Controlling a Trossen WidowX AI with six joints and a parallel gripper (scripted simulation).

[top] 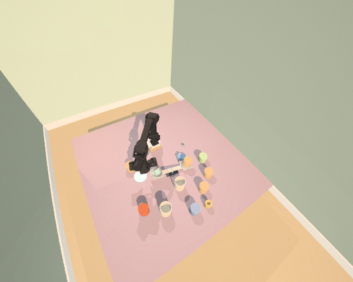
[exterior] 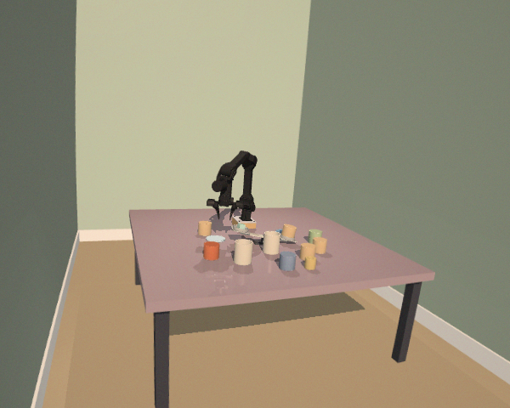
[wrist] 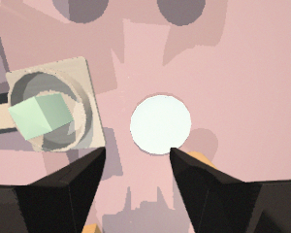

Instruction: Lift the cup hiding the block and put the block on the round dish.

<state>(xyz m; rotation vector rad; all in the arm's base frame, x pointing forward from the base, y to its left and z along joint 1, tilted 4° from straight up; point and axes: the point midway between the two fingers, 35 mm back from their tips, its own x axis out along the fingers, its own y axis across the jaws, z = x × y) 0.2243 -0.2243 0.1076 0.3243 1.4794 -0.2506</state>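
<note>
Now: gripper tip 70 mm to the right of the pale green block, 50 mm short of it and 30 mm above it. The rest, counted from my gripper tip: blue block (340 mm to the left, 90 mm below, 20 mm ahead); round dish (110 mm below, 30 mm to the right, 30 mm behind); green cup (460 mm to the left, 130 mm ahead, 80 mm below).
</note>
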